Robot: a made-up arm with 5 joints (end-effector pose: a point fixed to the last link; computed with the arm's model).
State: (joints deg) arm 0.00 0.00 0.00 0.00 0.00
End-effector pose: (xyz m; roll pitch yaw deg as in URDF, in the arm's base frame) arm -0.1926 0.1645 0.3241 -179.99 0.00 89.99
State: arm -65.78 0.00 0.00 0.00 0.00
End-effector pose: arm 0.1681 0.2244 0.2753 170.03 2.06 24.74
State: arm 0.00 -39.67 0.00 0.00 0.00
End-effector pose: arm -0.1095 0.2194 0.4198 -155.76 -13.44 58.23
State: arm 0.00 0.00 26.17 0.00 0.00
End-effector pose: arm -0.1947 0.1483 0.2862 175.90 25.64 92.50
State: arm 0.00 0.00 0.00 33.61 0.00
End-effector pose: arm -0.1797 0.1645 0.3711 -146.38 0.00 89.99
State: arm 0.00 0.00 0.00 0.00 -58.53
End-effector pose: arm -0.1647 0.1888 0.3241 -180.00 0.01 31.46
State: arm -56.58 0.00 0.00 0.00 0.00
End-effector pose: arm 0.1167 0.2419 0.2792 171.47 2.48 33.87
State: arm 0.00 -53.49 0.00 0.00 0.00
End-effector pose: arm -0.0694 0.2197 0.4478 -145.86 -14.58 45.95
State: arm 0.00 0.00 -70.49 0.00 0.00
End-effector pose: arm -0.1724 0.1211 0.4178 -144.10 -64.78 56.33
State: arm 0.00 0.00 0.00 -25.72 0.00
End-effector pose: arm -0.1834 0.1645 0.2878 154.29 0.00 89.99
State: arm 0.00 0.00 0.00 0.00 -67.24
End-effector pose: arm -0.1590 0.1895 0.3241 -180.00 0.01 22.75
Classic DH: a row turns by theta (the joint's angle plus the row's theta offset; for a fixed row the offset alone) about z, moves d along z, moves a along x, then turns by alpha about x. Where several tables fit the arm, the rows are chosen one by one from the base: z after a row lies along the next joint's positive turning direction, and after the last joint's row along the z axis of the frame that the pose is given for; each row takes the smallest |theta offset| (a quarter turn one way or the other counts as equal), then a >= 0, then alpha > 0; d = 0 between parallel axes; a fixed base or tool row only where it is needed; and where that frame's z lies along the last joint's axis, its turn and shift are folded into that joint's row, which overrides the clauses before.
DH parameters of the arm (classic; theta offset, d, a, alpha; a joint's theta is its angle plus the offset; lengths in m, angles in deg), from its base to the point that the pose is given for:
base (fixed): -44.23 0.5358 0.0864 -9.41
joint 1: -0.37 -0.1509 -0.1397 53.9
joint 2: -49.56 -0.1243 -0.0313 48.66
joint 3: -58.84 0.1146 0.0035 100.13
joint 4: 82.46 0.0634 0.0487 -90
joint 5: -19.78 0 0.0378 180
tool (fixed): 70.22 0.002 0 0

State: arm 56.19 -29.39 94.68 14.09 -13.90
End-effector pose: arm -0.2795 -0.1301 0.3429 -164.82 72.68 142.12
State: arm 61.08 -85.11 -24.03 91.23 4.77
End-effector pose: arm -0.0442 -0.0331 0.4827 -12.33 -15.93 48.74
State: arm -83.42 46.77 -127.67 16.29 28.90
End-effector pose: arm 0.0592 0.1019 0.3183 91.94 -59.66 148.77
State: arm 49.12 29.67 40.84 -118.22 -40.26
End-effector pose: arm -0.1605 -0.0412 0.2262 57.08 17.98 -177.51
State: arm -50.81 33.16 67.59 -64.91 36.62
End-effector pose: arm 0.0145 0.0213 0.2243 -61.54 51.36 -101.28
